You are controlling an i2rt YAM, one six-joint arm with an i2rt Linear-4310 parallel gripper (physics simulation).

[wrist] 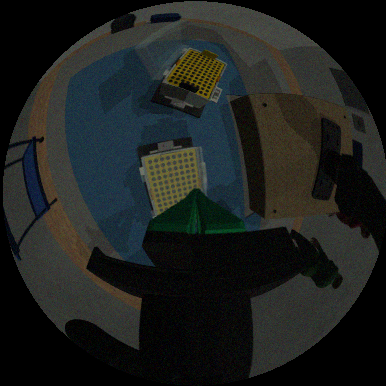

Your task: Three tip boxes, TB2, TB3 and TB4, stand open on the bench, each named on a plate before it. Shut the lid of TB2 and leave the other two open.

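Places are measured from the arm's base along level axes (x ahead, y left, z up), in centimetres.
Pixels of known places: gripper, fingertip midpoint: [195,193]; arm's base, link origin: [328,160].
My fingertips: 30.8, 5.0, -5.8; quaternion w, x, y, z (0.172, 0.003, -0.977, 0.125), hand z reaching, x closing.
Observation:
Ahead of a thing's pixels: the offset from my fingertips to its middle, as dx, dy, dz. "spot": to the spot under its first point. Level surfaces: height alone.
A tip box @(-0.6, +1.7, -9.6) [173,176] with a grid of tips stands in the middle of the wrist view. Its clear lid lies over the tips and makes them look pale; whether it sits fully flat I cannot tell. My green-tipped gripper [195,193] is shut and empty, over the near edge of this box, and hides that edge. A second tip box @(-4.0, -19.8, -7.0) [196,72] stands farther off, turned at an angle, with bright yellow tips uncovered and its clear lid @(spot: +3.5, -21.5, -2.4) [159,44] standing open behind. Its small name plate @(spot: -10.3, -17.0, -13.3) [216,94] is too blurred to read. The third tip box does not show.
The boxes stand on a blue mat @(dz -13.5) [92,145]. A brown box [295,155] with a dark pad [327,160] stands close on the right. A blue-framed object [34,175] is at the far left. A dark green object [320,265] is at the lower right.

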